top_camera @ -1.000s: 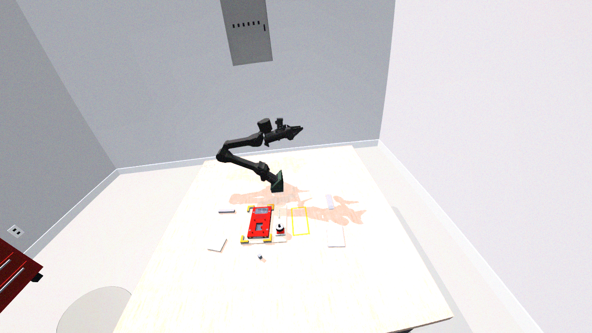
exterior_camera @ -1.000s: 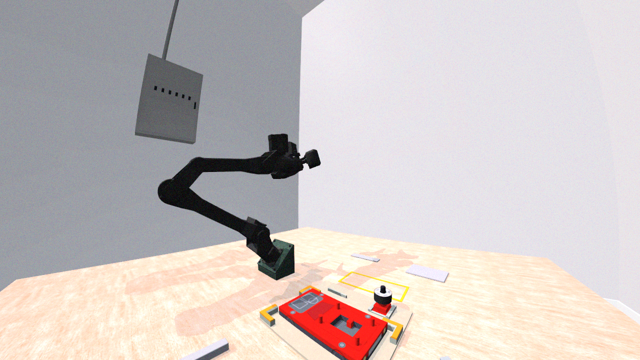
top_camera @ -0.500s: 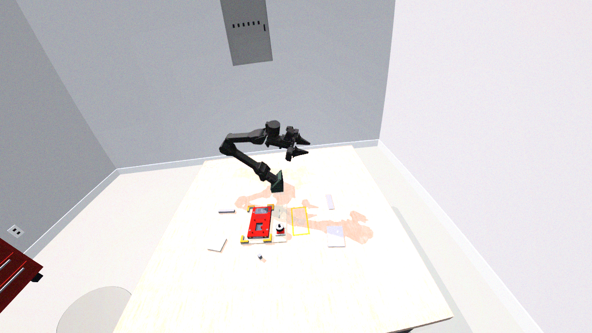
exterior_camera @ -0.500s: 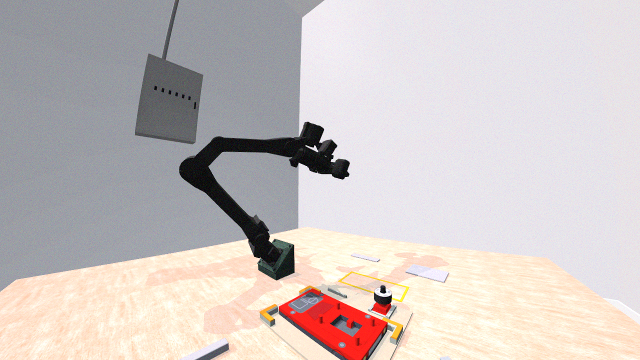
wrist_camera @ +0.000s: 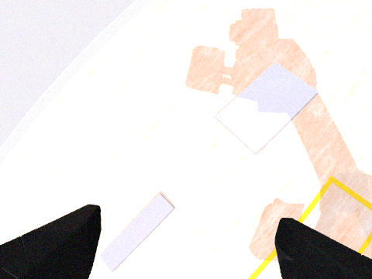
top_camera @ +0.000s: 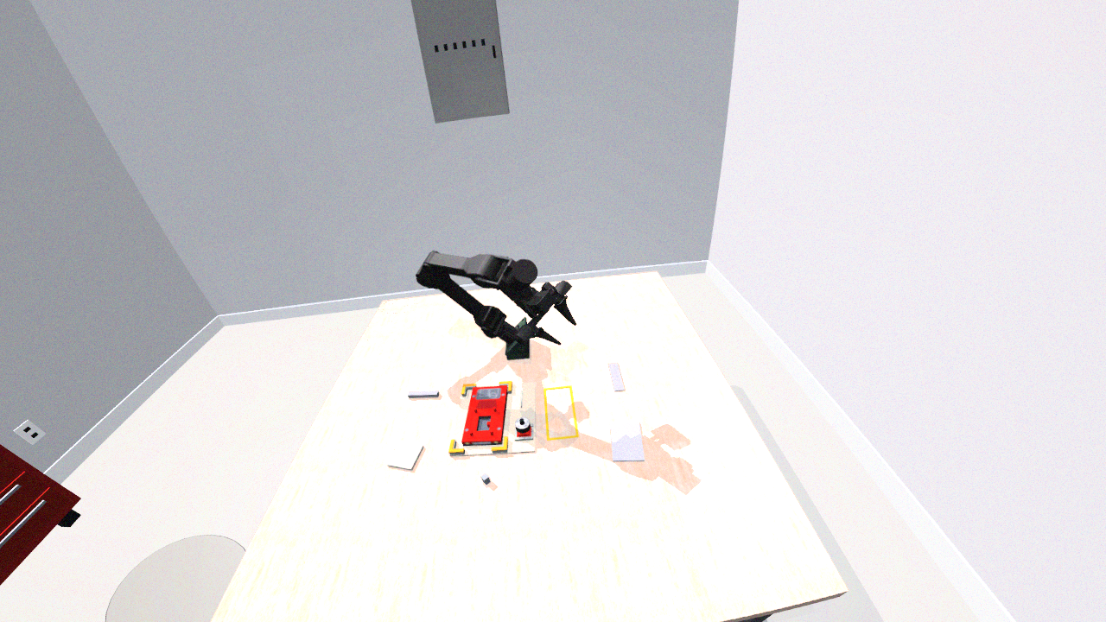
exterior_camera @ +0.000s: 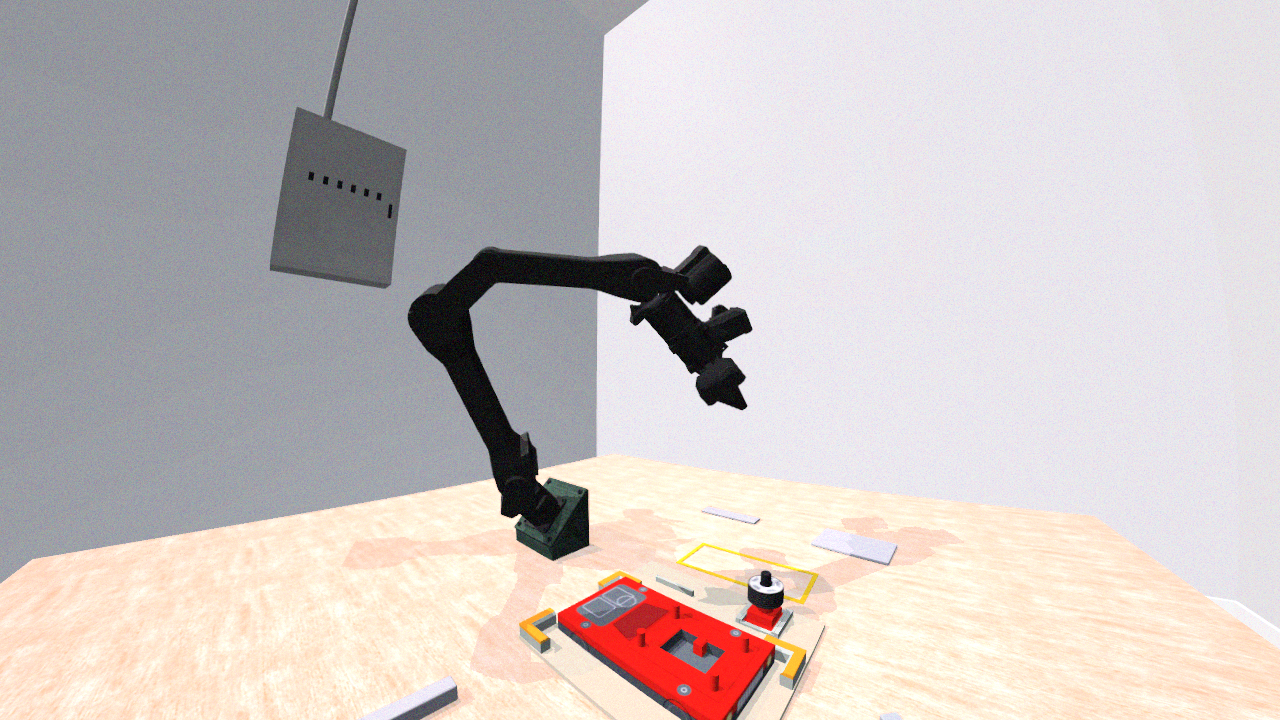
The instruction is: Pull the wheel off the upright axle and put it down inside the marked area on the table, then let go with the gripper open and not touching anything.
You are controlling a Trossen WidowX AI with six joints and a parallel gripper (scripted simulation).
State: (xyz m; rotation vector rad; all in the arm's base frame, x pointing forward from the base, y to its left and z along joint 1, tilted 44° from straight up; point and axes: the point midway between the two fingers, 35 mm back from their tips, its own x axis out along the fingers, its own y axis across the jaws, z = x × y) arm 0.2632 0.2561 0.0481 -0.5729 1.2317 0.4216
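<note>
The wheel is 10 cm ahead of my gripper tip, 14 cm to the right of it and 21 cm below it. Also, from my gripper tip: black axle (10 cm ahead, 14 cm to the right, 22 cm below).
</note>
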